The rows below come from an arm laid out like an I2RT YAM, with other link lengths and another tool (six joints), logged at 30 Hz.
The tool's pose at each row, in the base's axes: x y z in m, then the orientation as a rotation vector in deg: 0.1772, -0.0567, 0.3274, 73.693, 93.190, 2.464; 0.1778, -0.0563, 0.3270, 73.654, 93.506, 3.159; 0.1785, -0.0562, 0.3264, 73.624, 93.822, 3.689; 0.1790, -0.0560, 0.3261, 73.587, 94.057, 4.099; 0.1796, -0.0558, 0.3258, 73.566, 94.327, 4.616; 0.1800, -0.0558, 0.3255, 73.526, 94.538, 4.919; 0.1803, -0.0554, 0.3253, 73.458, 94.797, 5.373; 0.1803, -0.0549, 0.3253, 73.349, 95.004, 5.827; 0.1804, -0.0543, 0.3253, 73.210, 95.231, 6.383; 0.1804, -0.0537, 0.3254, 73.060, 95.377, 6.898; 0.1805, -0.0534, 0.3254, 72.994, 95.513, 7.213
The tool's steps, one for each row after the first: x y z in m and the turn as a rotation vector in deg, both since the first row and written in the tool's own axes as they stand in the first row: 0.0006, 0.0004, 0.0004, -0.315, 0.551, 0.134; 0.0012, 0.0006, 0.0011, -0.531, 1.030, 0.204; 0.0015, 0.0008, 0.0015, -0.709, 1.390, 0.254; 0.0019, 0.0012, 0.0020, -0.924, 1.831, 0.343; 0.0022, 0.0013, 0.0024, -1.051, 2.124, 0.357; 0.0026, 0.0015, 0.0025, -1.263, 2.516, 0.398; 0.0030, 0.0018, 0.0023, -1.516, 2.858, 0.438; 0.0035, 0.0021, 0.0020, -1.836, 3.256, 0.495; 0.0038, 0.0024, 0.0017, -2.164, 3.571, 0.564; 0.0041, 0.0026, 0.0016, -2.334, 3.807, 0.601
